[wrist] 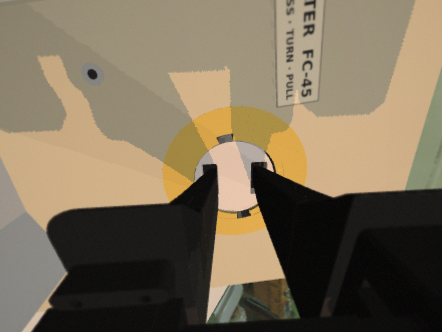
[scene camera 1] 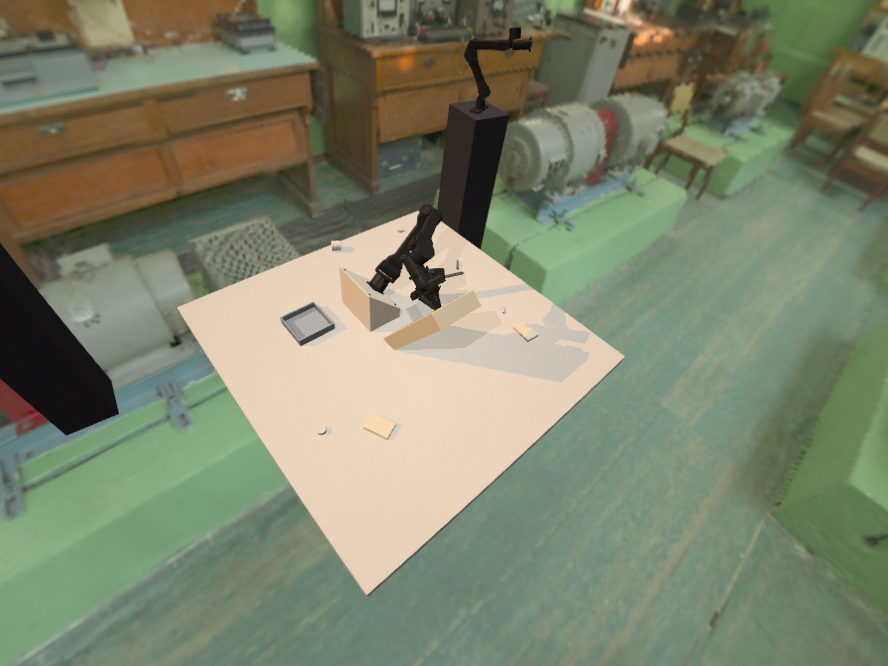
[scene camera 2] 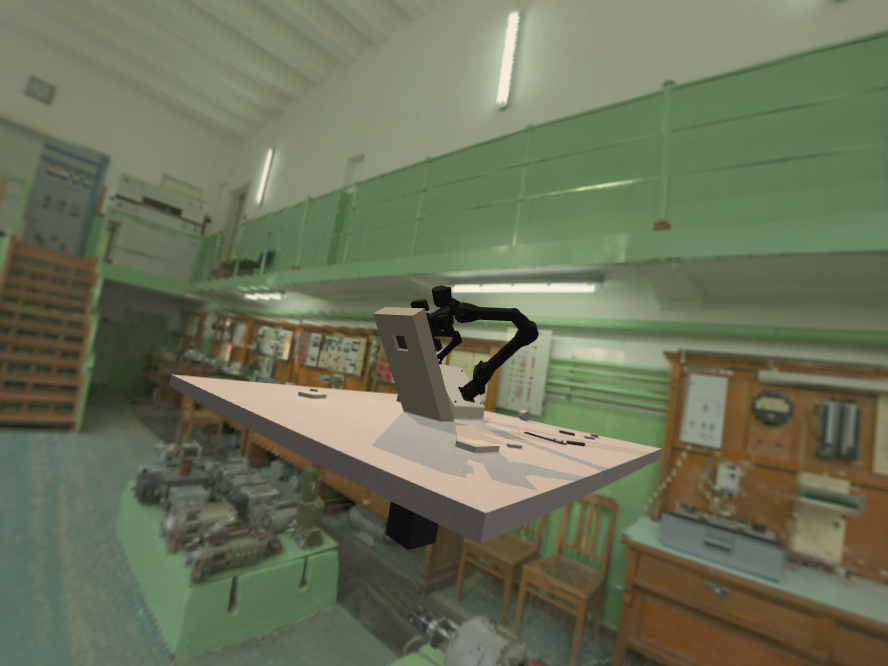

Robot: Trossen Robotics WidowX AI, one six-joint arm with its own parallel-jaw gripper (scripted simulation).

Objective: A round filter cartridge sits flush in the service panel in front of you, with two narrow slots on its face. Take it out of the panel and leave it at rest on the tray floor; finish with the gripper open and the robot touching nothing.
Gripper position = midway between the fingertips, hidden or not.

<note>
In view: my gripper (scene camera 1: 439,310), a round filter cartridge (wrist: 234,160) and a tan service panel (wrist: 110,110).
My gripper also shows in the wrist view (wrist: 234,174) and in scene camera 2 (scene camera 2: 410,336). Scene camera 1 does not show the round filter cartridge, which is hidden by the tan service panel. Scene camera 2 misses the round filter cartridge, which is hidden by the tan service panel.
</note>
